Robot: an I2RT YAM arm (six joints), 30 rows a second.
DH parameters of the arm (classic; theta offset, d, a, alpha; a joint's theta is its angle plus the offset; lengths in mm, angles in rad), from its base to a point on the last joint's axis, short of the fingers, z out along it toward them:
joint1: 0 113.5 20 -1.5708
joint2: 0 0 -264 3.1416
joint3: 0.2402 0 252.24 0
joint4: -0.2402 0 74 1.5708
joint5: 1.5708 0 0 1.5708
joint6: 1.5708 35.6 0 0
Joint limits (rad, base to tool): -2.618..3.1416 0..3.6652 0..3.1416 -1.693..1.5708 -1.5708..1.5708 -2.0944..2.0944
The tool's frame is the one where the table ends.
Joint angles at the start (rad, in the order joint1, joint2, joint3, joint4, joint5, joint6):
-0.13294 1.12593 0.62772 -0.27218 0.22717 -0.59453
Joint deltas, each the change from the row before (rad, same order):
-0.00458 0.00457 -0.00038 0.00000 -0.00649 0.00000
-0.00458 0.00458 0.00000 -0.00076 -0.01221 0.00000
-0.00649 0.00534 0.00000 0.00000 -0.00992 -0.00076
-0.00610 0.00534 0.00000 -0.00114 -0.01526 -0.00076
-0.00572 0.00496 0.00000 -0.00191 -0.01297 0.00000
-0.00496 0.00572 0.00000 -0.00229 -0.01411 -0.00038
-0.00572 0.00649 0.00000 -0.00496 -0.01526 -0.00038
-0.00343 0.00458 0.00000 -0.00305 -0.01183 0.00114
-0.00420 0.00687 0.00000 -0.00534 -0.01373 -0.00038
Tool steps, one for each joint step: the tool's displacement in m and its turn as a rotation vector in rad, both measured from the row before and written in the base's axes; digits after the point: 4 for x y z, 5 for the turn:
0.0003 -0.0009 -0.0011 0.00516 0.00429 0.00007
0.0003 -0.0007 -0.0011 0.00923 0.00409 0.00412
0.0003 -0.0012 -0.0012 0.00720 0.00450 0.00106
0.0003 -0.0009 -0.0013 0.01119 0.00499 0.00518
0.0002 -0.0009 -0.0012 0.01023 0.00533 0.00335
0.0003 -0.0007 -0.0014 0.01107 0.00636 0.00511
0.0001 -0.0008 -0.0018 0.01260 0.00953 0.00504
0.0001 -0.0004 -0.0012 0.01058 0.00574 0.00379
0.0001 -0.0005 -0.0019 0.01190 0.01033 0.00532

